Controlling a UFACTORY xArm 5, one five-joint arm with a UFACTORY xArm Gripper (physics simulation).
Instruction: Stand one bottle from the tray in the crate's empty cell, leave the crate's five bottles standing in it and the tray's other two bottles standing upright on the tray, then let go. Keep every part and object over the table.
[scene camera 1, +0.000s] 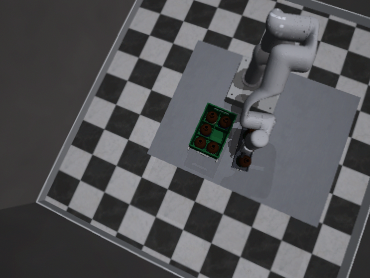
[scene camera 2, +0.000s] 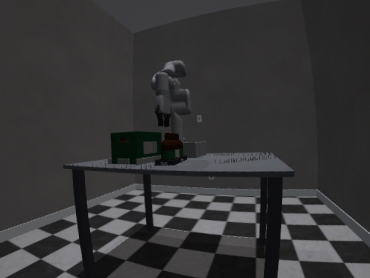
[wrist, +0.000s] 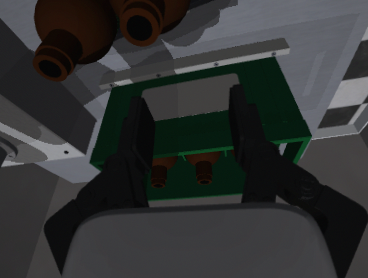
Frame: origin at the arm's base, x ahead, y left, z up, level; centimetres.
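Seen in the pictures: gripper, fingertip midpoint: (scene camera 2: 163, 126) (wrist: 188, 105); arm's base, link origin: (scene camera 1: 251, 78).
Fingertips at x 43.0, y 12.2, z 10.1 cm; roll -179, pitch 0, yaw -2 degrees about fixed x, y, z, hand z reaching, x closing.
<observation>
Pixels of each thing's middle, then the offset from my fingertips to it. "spot": a spot on its surface instead.
- green crate, body centre: (wrist: 198, 134) (scene camera 2: 137, 147) (scene camera 1: 212, 132) dy -19.7, dx -1.4, dz -11.2 cm
- empty cell, surface spot: (scene camera 1: 217, 135) spot: dy -15.8, dx -2.5, dz -19.2 cm
- dark tray, surface spot: (scene camera 2: 171, 161) spot: dy +9.5, dx +10.6, dz -18.1 cm
- tray bottle, body centre: (scene camera 2: 167, 147) (scene camera 1: 244, 161) dy +5.3, dx +6.0, dz -11.7 cm
- light strip with screws, surface spot: (wrist: 187, 69) spot: dy -9.7, dx -1.6, dz -17.0 cm
The green crate (scene camera 1: 204, 153) (scene camera 2: 131, 149) (wrist: 280, 97) stands on the table, with five brown bottles upright in it and one empty cell (scene camera 1: 217, 135) on its tray side. The dark tray (scene camera 1: 235, 163) (scene camera 2: 171, 161) lies beside it. One tray bottle (scene camera 1: 244, 161) shows in scene camera 1; the arm hides the rest. The bottles overlap in scene camera 2, upright. Two tray bottles (wrist: 77, 25) (wrist: 142, 17) show in the wrist view. My gripper (scene camera 2: 163, 124) (wrist: 188, 105) is partly open and empty, above the tops of the tray bottles; the arm hides it in scene camera 1.
A light strip with screws (wrist: 187, 69) runs along the crate's foot on the tray side. The arm's base plate (scene camera 1: 231, 98) lies behind crate and tray. The table's front edge (scene camera 2: 180, 171) is close in front of them.
</observation>
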